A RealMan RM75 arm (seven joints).
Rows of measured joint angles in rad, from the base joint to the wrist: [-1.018, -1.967, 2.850, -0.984, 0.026, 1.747, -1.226]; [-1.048, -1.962, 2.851, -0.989, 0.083, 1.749, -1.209]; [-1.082, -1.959, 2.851, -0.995, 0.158, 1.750, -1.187]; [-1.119, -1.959, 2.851, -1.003, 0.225, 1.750, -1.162]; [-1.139, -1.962, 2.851, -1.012, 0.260, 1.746, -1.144]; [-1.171, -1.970, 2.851, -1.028, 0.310, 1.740, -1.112]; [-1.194, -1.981, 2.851, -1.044, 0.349, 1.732, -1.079]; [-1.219, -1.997, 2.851, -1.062, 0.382, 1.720, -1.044]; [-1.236, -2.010, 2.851, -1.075, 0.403, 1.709, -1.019]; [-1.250, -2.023, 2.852, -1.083, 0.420, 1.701, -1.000]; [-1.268, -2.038, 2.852, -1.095, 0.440, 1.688, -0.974]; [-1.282, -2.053, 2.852, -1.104, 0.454, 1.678, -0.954]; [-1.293, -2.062, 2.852, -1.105, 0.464, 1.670, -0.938]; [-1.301, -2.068, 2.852, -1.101, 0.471, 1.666, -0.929]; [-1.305, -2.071, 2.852, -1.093, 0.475, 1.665, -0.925]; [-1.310, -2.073, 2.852, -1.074, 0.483, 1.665, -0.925]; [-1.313, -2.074, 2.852, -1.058, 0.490, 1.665, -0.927]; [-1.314, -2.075, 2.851, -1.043, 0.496, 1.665, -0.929]
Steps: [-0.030, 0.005, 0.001, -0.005, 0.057, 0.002, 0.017]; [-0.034, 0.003, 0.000, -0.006, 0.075, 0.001, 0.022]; [-0.037, 0.000, 0.000, -0.008, 0.067, 0.000, 0.025]; [-0.020, -0.003, 0.000, -0.009, 0.035, -0.004, 0.018]; [-0.032, -0.008, 0.000, -0.016, 0.050, -0.006, 0.032]; [-0.023, -0.011, 0.000, -0.016, 0.039, -0.008, 0.033]; [-0.025, -0.016, 0.000, -0.018, 0.033, -0.012, 0.035]; [-0.017, -0.013, 0.000, -0.013, 0.021, -0.011, 0.025]; [-0.014, -0.013, 0.001, -0.008, 0.017, -0.008, 0.019]; [-0.018, -0.015, 0.000, -0.012, 0.020, -0.013, 0.026]; [-0.014, -0.015, 0.000, -0.009, 0.014, -0.010, 0.020]; [-0.011, -0.009, 0.000, -0.001, 0.010, -0.008, 0.016]; [-0.008, -0.006, 0.000, 0.004, 0.007, -0.004, 0.009]; [-0.004, -0.003, 0.000, 0.008, 0.004, -0.001, 0.004]; [-0.005, -0.002, 0.000, 0.019, 0.008, 0.000, 0.000]; [-0.003, -0.001, 0.000, 0.016, 0.007, 0.000, -0.002]; [-0.001, -0.001, -0.001, 0.015, 0.006, 0.000, -0.002]
